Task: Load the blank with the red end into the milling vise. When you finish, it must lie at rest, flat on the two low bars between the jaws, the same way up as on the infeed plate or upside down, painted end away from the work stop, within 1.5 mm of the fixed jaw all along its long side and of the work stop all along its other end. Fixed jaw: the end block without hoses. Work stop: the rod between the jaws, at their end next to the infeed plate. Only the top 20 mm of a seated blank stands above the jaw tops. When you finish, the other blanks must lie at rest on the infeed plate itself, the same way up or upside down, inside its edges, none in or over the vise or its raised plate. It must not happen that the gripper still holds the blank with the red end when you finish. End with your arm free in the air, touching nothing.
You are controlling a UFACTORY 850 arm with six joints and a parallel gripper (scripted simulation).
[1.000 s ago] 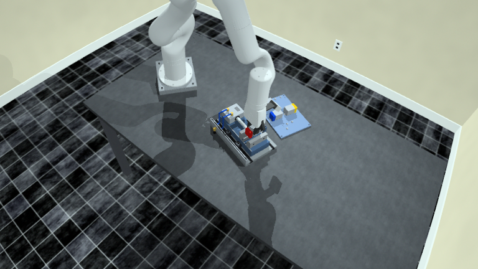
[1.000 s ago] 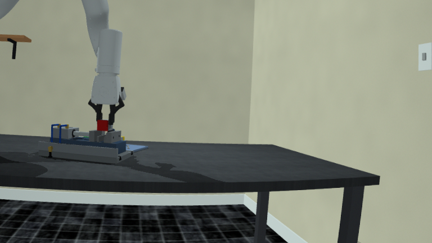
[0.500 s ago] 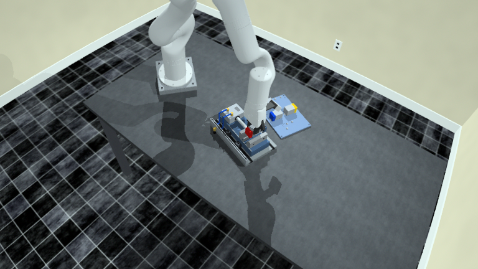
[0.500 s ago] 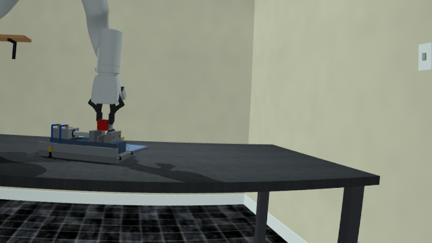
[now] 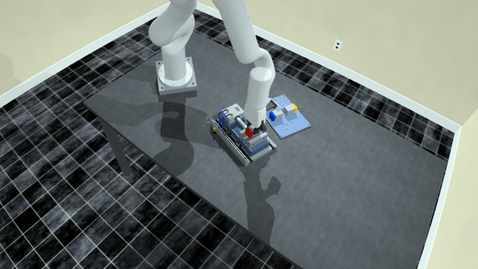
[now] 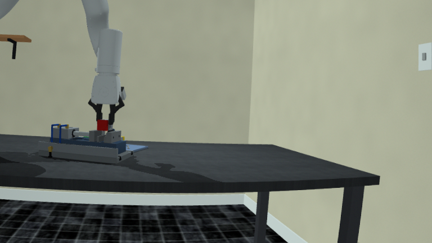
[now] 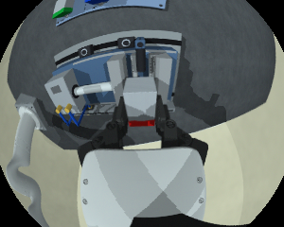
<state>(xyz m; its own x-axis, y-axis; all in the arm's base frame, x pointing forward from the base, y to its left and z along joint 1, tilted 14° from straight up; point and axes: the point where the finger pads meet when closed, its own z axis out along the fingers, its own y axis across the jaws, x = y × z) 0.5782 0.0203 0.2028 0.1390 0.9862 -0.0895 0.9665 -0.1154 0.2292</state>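
The red-ended blank is 2 cm below my hand. From my hand the other things lie so: black work stop rod 5 cm to the left, 5 cm below, 1 cm ahead; then moving jaw 6 cm below, 3 cm behind, 1 cm to the left; then fixed jaw 6 cm below, 3 cm ahead.
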